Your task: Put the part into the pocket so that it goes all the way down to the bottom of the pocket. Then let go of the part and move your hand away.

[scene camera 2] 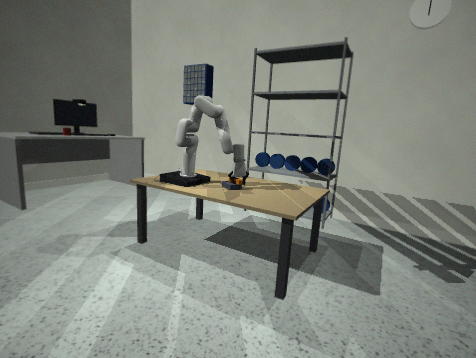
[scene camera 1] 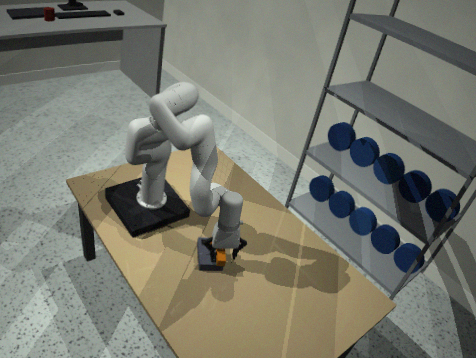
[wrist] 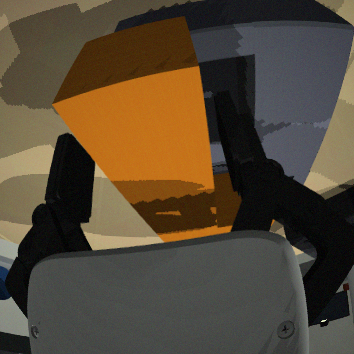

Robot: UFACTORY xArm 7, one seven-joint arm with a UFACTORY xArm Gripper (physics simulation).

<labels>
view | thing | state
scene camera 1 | my gripper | -
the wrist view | my gripper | -
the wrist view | dark grey pocket block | touched by my gripper
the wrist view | orange L-shaped block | on a dark grey pocket block
</labels>
